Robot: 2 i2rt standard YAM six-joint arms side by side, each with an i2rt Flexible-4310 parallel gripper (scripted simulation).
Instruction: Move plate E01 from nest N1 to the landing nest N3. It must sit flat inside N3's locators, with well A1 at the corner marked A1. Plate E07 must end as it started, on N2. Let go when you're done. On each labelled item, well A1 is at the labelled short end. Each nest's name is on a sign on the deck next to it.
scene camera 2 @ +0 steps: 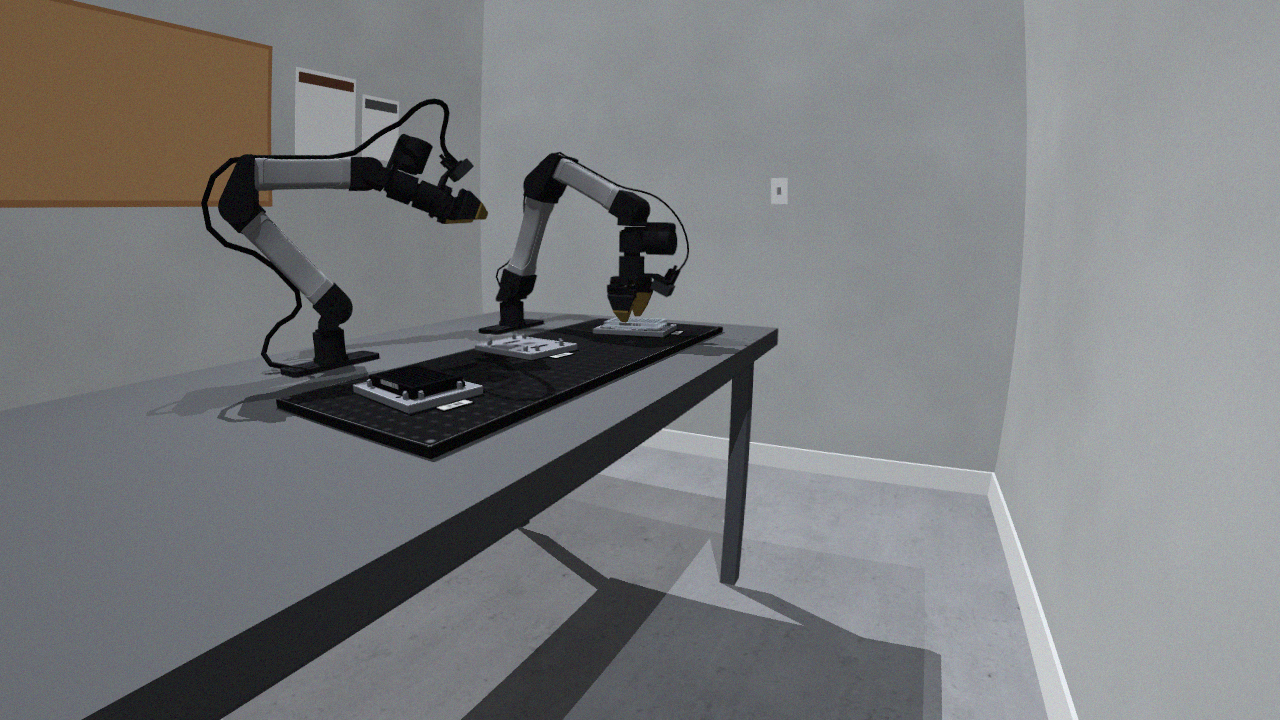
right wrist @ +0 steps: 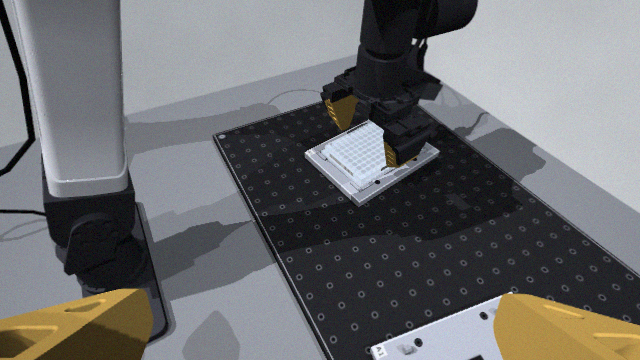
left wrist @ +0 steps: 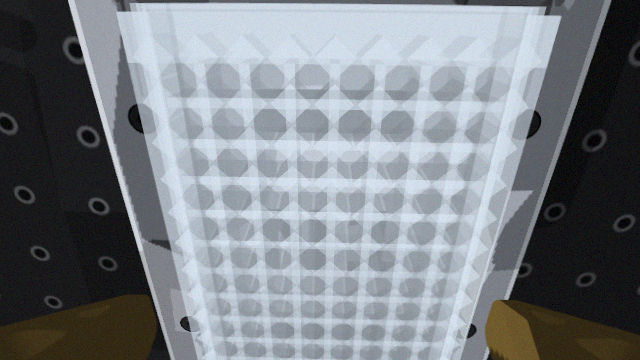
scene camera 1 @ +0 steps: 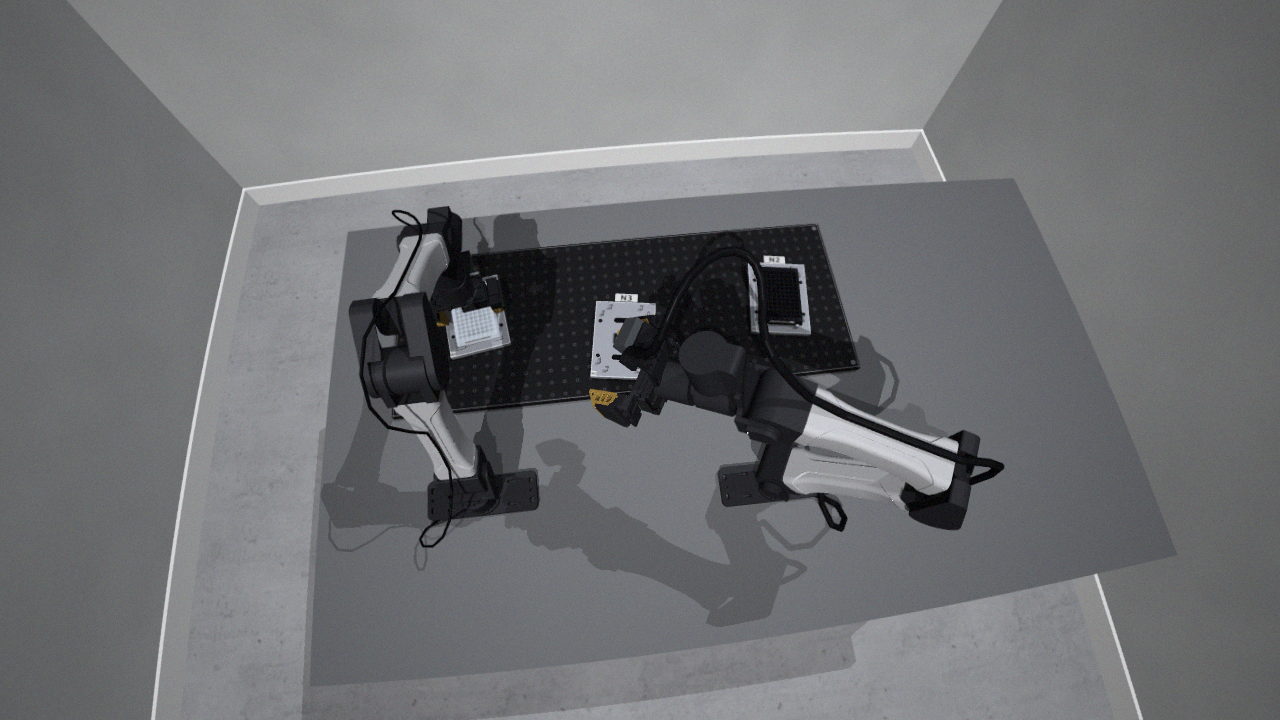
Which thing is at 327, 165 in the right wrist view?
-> A nest N1.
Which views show the left gripper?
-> Scene camera 2, the right wrist view, the left wrist view and scene camera 1: all of them.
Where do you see a clear-white plate E01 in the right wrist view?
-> At 360, 155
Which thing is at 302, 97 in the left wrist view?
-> A clear-white plate E01.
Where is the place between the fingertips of the right gripper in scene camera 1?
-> At 604, 362
